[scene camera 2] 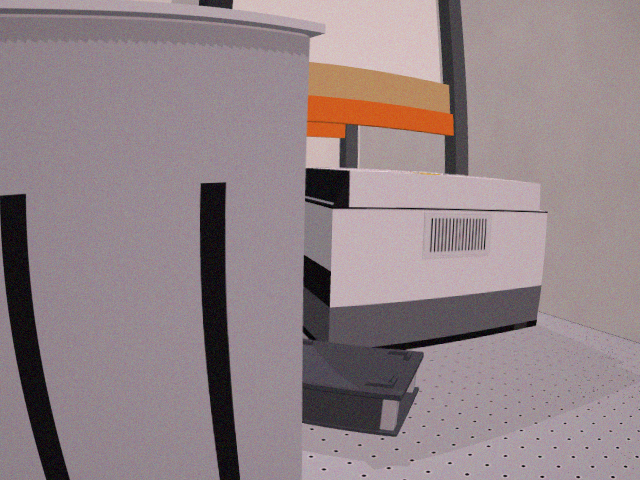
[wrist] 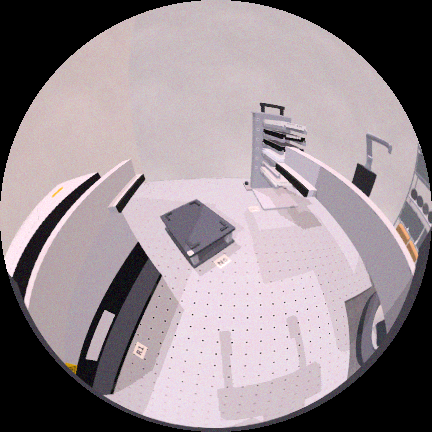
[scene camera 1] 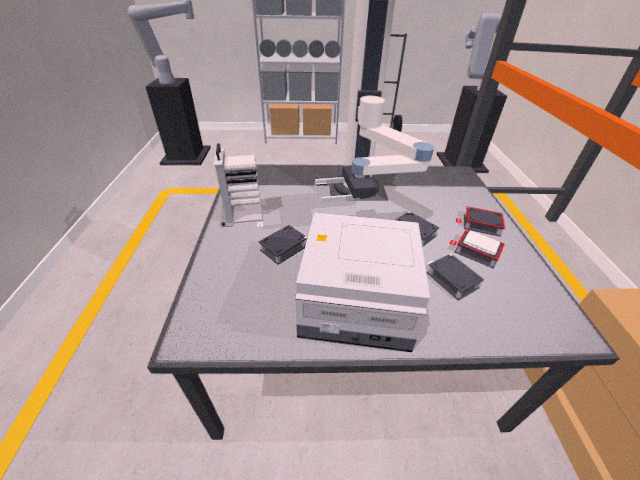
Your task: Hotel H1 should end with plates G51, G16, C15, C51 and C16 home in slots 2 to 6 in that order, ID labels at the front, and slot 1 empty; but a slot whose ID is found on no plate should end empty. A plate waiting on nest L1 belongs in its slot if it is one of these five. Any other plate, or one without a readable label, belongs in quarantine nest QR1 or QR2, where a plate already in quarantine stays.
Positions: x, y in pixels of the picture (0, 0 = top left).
Scene:
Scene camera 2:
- white instrument: 375, 256
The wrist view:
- my gripper: 208, 157
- white instrument: 114, 241
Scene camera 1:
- my gripper: 318, 190

